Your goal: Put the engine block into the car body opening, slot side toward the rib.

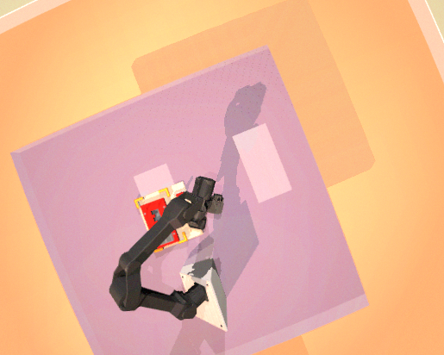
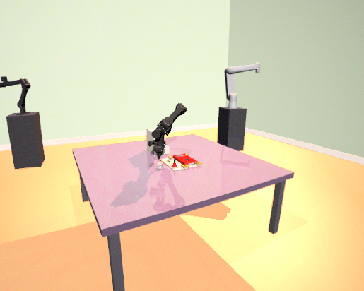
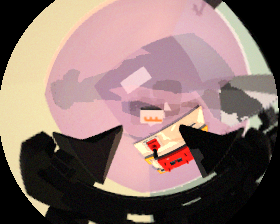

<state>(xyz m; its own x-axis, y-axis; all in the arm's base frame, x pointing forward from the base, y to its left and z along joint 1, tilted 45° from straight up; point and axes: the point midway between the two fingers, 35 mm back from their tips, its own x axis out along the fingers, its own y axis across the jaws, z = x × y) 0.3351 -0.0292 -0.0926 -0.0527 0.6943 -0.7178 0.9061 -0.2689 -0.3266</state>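
Right now the engine block is 70 mm below my gripper tip.
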